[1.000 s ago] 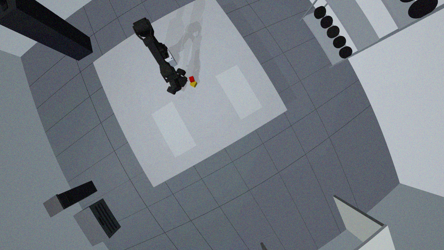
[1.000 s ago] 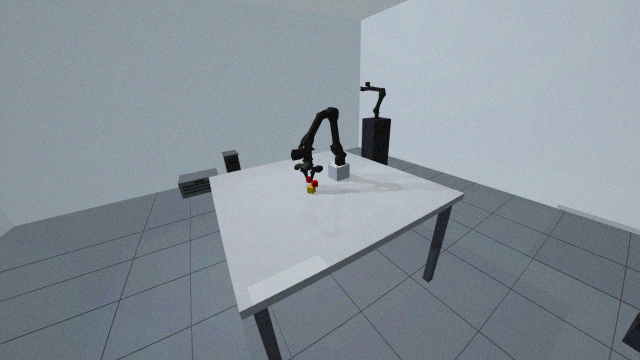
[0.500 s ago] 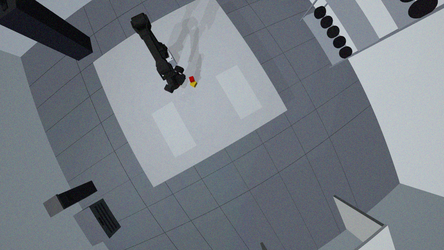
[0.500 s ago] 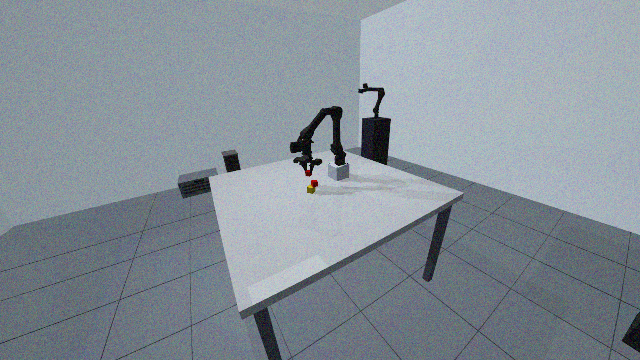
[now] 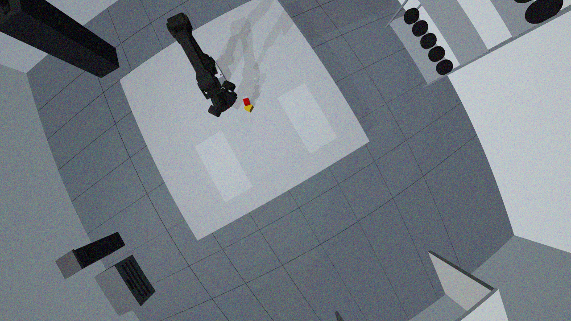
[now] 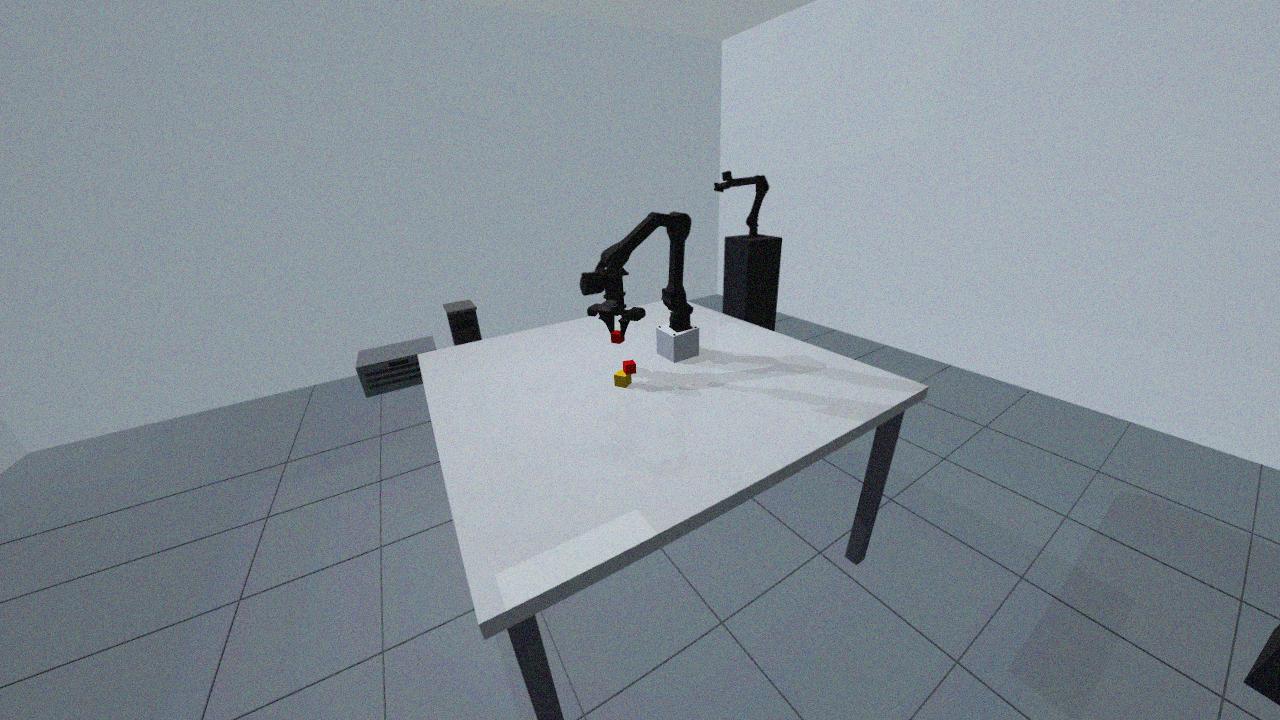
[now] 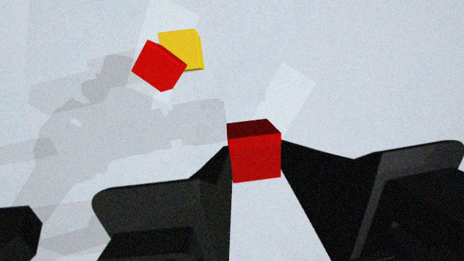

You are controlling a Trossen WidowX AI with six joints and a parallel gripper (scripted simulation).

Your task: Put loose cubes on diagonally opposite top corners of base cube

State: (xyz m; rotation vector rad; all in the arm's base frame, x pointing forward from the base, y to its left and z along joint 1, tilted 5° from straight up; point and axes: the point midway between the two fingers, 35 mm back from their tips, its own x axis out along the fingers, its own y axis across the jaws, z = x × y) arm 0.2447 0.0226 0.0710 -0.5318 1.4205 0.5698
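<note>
Now: gripper tip 30 mm short of the yellow cube, 100 mm to the right of it and 100 mm above it.
</note>
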